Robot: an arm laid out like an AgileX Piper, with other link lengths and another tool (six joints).
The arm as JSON. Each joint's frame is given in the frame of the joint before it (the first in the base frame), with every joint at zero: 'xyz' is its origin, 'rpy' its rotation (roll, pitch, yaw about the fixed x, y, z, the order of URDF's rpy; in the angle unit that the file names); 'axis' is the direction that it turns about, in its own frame. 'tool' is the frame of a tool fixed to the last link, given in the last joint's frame.
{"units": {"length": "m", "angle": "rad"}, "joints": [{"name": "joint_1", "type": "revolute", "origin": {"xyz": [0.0, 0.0, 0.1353], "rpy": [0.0, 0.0, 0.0]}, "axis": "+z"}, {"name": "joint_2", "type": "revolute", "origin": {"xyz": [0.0, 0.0, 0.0], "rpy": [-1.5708, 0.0, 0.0]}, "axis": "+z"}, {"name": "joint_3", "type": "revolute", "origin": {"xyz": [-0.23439, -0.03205, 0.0], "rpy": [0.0, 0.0, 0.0]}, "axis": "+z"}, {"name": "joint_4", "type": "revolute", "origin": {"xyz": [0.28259, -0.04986, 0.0], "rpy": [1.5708, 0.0, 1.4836]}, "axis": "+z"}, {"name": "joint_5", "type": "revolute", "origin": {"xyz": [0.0, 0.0, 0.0], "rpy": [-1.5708, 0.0, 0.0]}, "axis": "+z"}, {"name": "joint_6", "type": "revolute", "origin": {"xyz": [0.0, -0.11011, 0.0], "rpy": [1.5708, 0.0, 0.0]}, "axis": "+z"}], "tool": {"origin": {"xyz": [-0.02, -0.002, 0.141], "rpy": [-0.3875, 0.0, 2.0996]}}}
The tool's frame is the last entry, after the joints.
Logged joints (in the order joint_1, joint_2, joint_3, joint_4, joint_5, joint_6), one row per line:
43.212 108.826 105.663 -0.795 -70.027 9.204
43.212 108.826 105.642 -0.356 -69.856 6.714
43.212 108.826 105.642 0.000 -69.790 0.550
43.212 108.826 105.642 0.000 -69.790 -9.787
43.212 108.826 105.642 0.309 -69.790 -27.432
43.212 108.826 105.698 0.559 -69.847 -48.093
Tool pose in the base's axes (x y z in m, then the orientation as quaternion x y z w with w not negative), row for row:
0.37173 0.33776 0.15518 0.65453 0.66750 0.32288 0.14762
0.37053 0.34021 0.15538 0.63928 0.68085 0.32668 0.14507
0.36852 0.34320 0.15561 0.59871 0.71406 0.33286 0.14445
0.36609 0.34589 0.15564 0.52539 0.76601 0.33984 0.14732
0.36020 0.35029 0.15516 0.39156 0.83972 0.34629 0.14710
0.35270 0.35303 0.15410 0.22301 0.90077 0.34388 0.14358
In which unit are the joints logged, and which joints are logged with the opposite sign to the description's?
The joints are logged in degrees. Opposite sign: joint_3, joint_5.
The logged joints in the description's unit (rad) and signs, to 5 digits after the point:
0.75419 1.89937 -1.84417 -0.01388 1.22220 0.16064
0.75419 1.89937 -1.84380 -0.00621 1.21922 0.11718
0.75419 1.89937 -1.84380 0.00000 1.21807 0.00960
0.75419 1.89937 -1.84380 0.00000 1.21807 -0.17082
0.75419 1.89937 -1.84380 0.00539 1.21807 -0.47878
0.75419 1.89937 -1.84478 0.00976 1.21906 -0.83938

